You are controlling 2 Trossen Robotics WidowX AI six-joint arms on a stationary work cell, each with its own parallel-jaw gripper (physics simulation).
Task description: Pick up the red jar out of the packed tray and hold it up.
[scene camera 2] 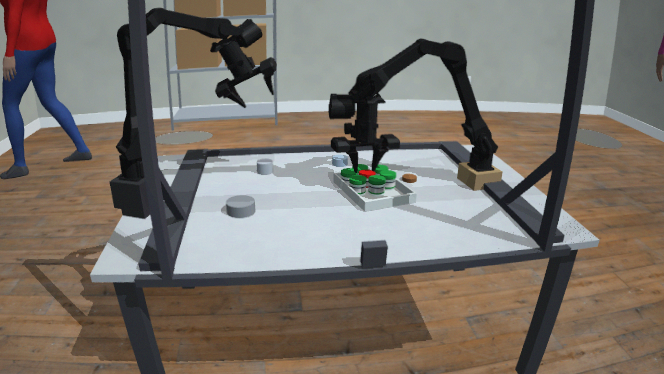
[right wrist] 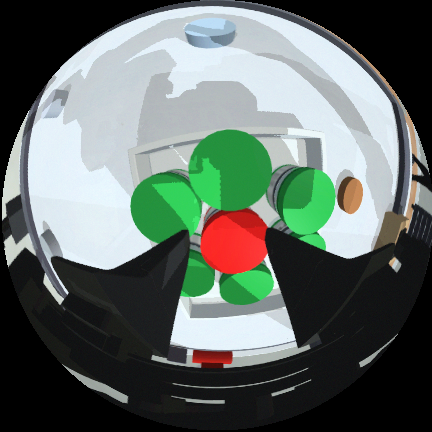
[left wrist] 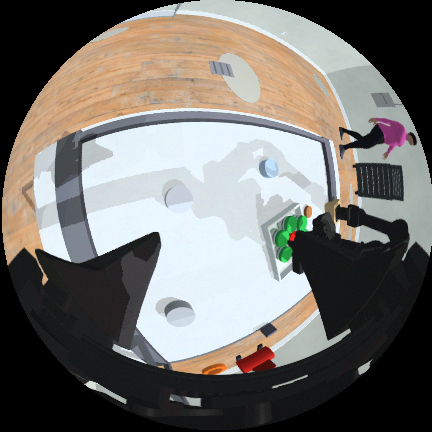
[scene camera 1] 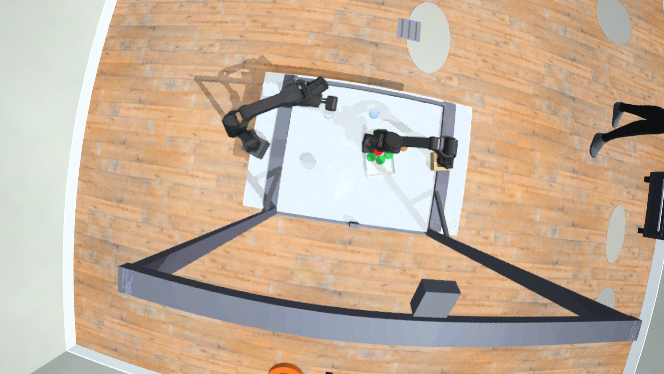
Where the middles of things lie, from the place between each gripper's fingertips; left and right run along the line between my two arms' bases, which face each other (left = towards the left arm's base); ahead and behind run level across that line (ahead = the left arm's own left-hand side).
Labels:
I see the red jar (right wrist: 231,241) 2 cm below my right hand, 1 cm to the right of it and 1 cm behind it. Round my right hand: white tray (right wrist: 282,150) 6 cm below, 3 cm behind, 2 cm to the right; then brown disc (right wrist: 349,194) 15 cm to the right, 4 cm below, 3 cm ahead.
Now: left hand 16 cm past the red jar, 29 cm to the left of it and 20 cm above it. Also, from my left hand: white tray: 19 cm behind, 30 cm to the right, 24 cm below; brown disc: 13 cm behind, 43 cm to the right, 22 cm below.

